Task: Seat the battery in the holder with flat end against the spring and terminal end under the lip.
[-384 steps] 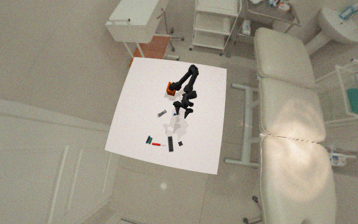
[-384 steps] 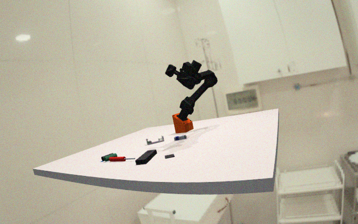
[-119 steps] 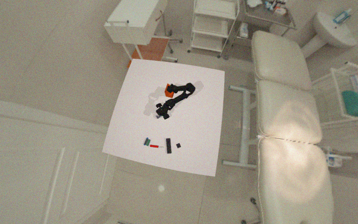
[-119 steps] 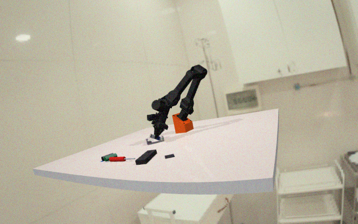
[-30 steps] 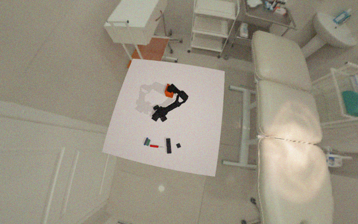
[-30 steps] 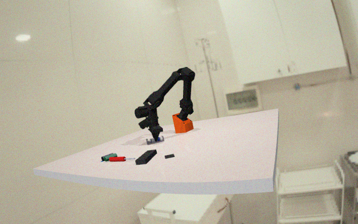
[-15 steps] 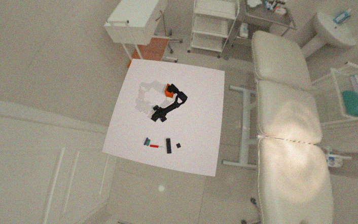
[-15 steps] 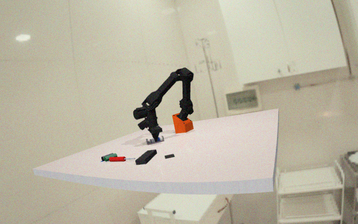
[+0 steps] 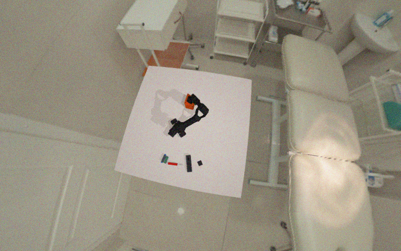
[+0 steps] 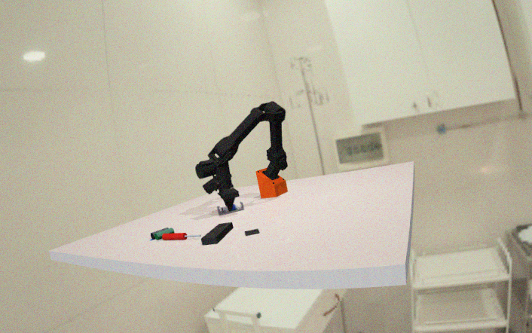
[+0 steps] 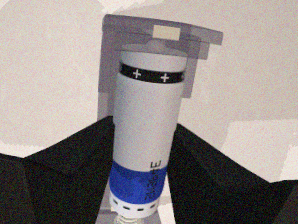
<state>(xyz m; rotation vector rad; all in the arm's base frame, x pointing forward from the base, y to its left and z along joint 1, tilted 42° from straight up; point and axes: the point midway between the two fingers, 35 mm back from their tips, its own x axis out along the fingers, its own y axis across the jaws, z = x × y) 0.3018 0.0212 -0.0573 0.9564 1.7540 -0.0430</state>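
Now: gripper tip 10 mm below the battery. The rest, counted from my gripper tip: red screwdriver (340 mm ahead, 90 mm to the left); black bar (290 mm ahead, 200 mm to the left, 10 mm above); black square (300 mm to the left, 260 mm ahead, 10 mm below).
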